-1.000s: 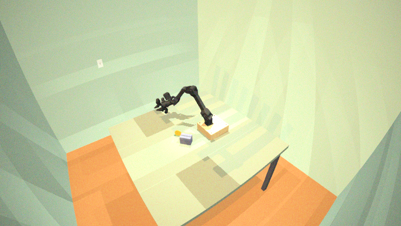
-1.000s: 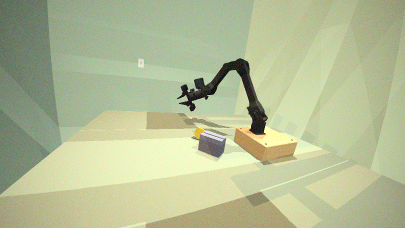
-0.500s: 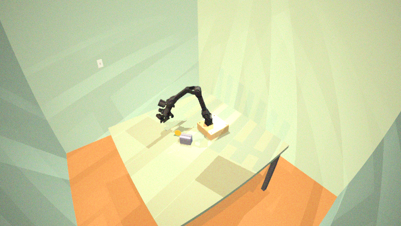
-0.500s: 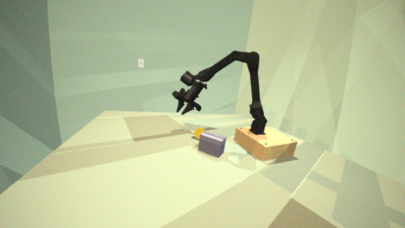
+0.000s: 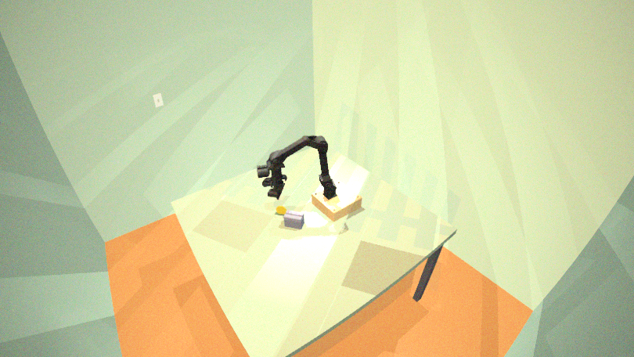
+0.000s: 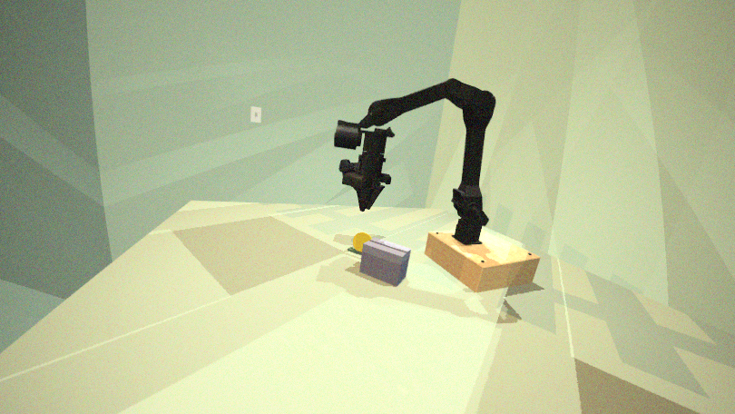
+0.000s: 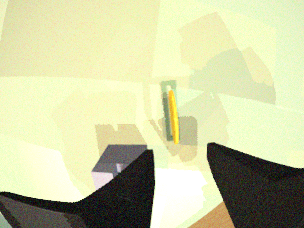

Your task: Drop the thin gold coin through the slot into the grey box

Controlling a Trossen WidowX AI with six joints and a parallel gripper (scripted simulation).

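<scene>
My gripper tip is 10 mm past the gold coin and 100 mm above it.
</scene>
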